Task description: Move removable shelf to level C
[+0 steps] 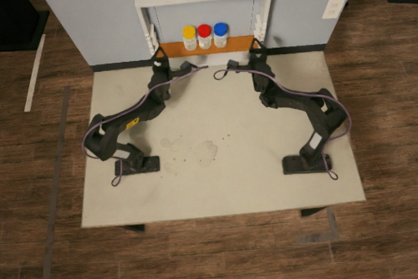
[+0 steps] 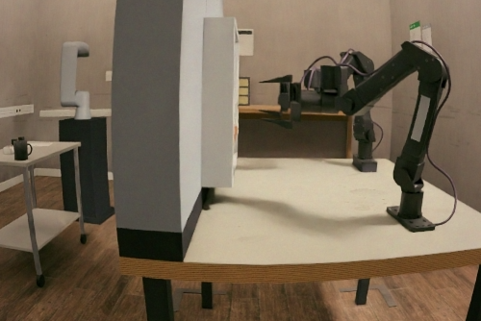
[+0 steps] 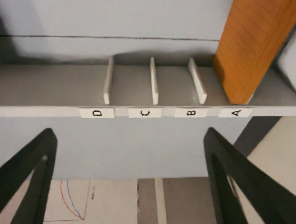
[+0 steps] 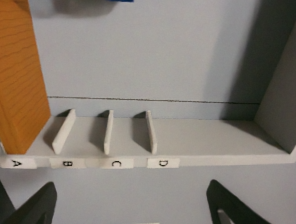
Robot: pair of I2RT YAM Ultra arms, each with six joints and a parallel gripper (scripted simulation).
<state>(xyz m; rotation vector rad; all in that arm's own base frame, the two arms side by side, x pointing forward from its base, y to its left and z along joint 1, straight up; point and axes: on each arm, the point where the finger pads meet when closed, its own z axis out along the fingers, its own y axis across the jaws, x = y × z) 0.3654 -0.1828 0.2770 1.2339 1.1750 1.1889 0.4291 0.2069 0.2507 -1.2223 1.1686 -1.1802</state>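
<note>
Now: the yellow-capped bottle 130 mm ahead of my left hand, 100 mm to the right of it and 60 mm below it. From my left hand the other things lie so: wall rack (180 mm to the right, 130 mm ahead); then removable shelf (180 mm to the right, 130 mm ahead, 110 mm below); then red-capped bottle (170 mm to the right, 140 mm ahead, 60 mm below).
Right now the blue-capped bottle is 11 cm ahead of my right hand, 14 cm to the left of it and 6 cm below it. From my right hand the other things lie so: wall rack (10 cm ahead, 20 cm to the left); removable shelf (10 cm ahead, 20 cm to the left, 12 cm below); red-capped bottle (10 cm ahead, 21 cm to the left, 6 cm below).
</note>
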